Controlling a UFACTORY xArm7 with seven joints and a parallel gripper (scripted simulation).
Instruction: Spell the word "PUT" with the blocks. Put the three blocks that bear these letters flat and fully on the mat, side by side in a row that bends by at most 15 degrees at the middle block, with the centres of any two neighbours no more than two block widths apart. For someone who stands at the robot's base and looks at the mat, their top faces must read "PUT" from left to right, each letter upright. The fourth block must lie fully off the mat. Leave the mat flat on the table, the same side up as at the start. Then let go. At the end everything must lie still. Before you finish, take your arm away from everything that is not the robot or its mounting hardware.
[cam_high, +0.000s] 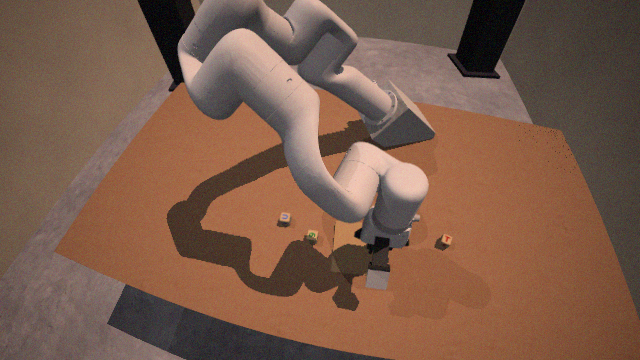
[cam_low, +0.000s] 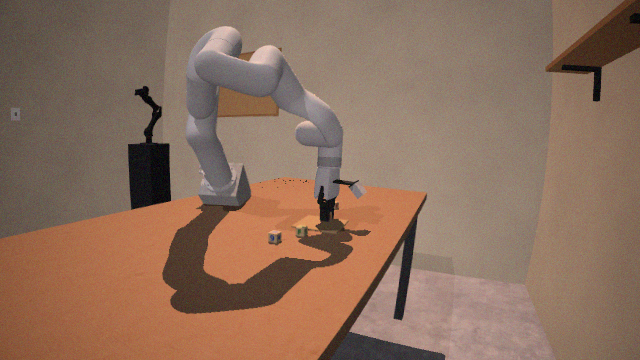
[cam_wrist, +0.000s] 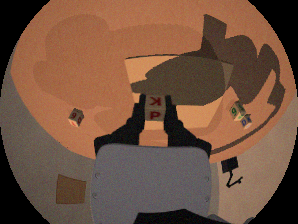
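The P block lies 10 mm below my hand. The rest, counted from my hand: T block: 180 mm to the left, 10 mm below; then tan mat: 40 mm to the right, 20 mm below, 10 mm behind.
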